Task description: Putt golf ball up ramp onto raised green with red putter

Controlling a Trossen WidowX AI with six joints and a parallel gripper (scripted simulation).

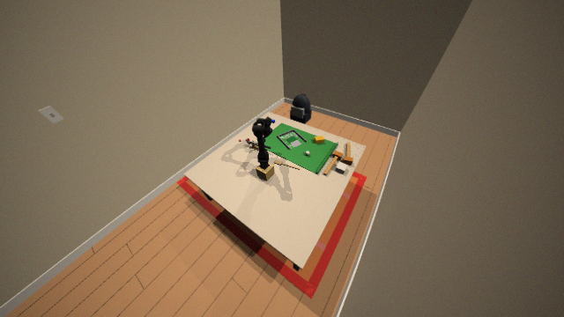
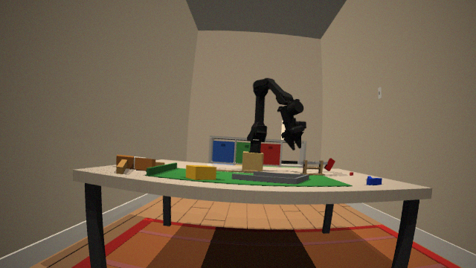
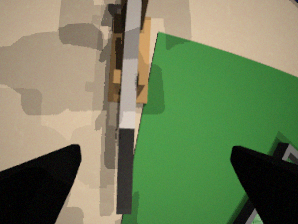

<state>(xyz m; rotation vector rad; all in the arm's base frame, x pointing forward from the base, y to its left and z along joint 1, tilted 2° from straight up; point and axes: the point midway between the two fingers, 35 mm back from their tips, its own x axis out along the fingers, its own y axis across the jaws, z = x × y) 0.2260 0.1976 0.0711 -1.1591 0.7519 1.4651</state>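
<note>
The wooden stick is 50 mm behind my gripper tip, 280 mm to the right of it and 120 mm below it. Round my gripper tip: green mat 250 mm ahead, 210 mm to the right, 130 mm below; then wooden rack 40 mm behind, 90 mm to the left, 90 mm below; then red putter 40 mm behind, 80 mm to the left, 70 mm below.
</note>
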